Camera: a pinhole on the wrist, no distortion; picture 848 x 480 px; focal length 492.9 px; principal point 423.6 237.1 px. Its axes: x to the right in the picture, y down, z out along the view. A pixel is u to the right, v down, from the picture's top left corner.
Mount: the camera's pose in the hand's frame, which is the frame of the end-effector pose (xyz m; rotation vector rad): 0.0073 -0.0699 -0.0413 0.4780 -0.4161 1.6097
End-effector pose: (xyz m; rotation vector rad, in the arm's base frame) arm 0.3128 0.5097 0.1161 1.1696 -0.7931 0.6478
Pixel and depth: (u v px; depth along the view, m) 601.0 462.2 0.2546
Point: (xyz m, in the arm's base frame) 0.3208 0.2523 0.0012
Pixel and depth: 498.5 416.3 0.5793
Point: 0.3697 -0.0638 -0.1085
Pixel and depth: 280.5 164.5 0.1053
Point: 0.4438 0.4402 0.0659
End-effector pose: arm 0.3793 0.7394 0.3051 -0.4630 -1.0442 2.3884
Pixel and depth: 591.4 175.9 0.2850
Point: 0.2551 0.7022 0.5651
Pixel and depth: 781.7 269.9 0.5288
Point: 0.1115 0.3866 0.7284
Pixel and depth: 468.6 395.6 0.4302
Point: 0.3837 0.6411 0.7504
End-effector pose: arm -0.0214 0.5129 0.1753 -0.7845 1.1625 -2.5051
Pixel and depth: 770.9 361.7 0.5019
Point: 0.4012 0.2406 0.4783
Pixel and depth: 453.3 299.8 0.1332
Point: 0.0218 0.5538 0.3187
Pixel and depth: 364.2 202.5 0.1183
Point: -0.0138 0.5631 0.3214
